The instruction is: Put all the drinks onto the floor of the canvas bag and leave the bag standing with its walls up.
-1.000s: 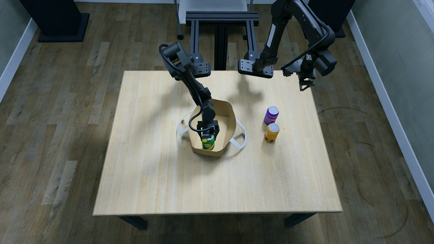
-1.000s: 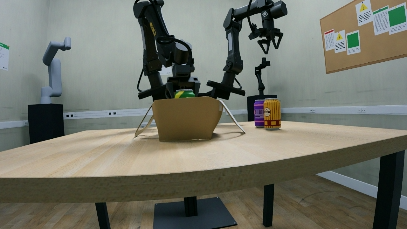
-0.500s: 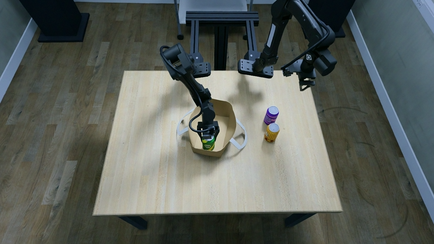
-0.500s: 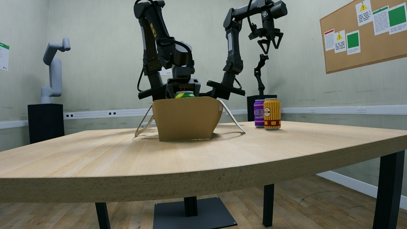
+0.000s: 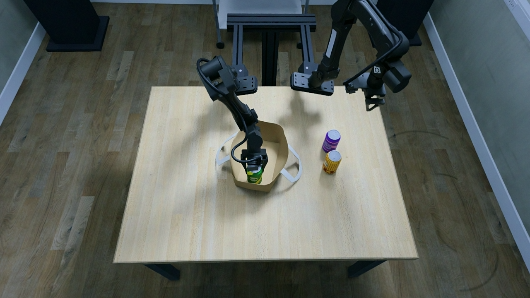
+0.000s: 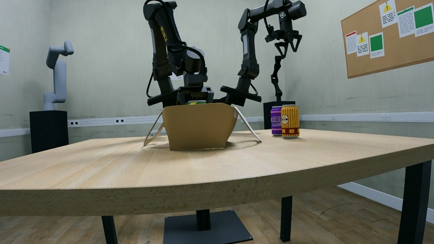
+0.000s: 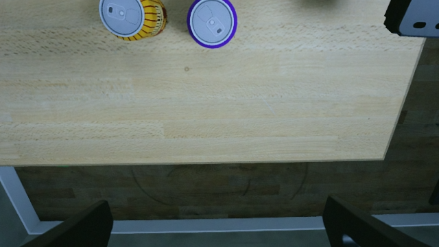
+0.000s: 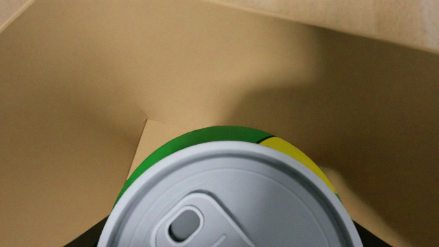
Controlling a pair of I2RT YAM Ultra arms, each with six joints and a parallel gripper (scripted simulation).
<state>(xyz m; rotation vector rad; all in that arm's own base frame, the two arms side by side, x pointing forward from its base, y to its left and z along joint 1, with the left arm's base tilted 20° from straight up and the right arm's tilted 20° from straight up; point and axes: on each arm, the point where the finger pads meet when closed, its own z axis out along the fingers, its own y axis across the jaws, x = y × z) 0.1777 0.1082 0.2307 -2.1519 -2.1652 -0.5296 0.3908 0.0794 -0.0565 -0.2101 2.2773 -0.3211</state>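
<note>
Now: the green can 20 mm below my right hand. Also, from my right hand: purple can: 360 mm to the left, 150 mm behind, 30 mm below; striped can: 350 mm to the left, 40 mm behind, 30 mm below.
</note>
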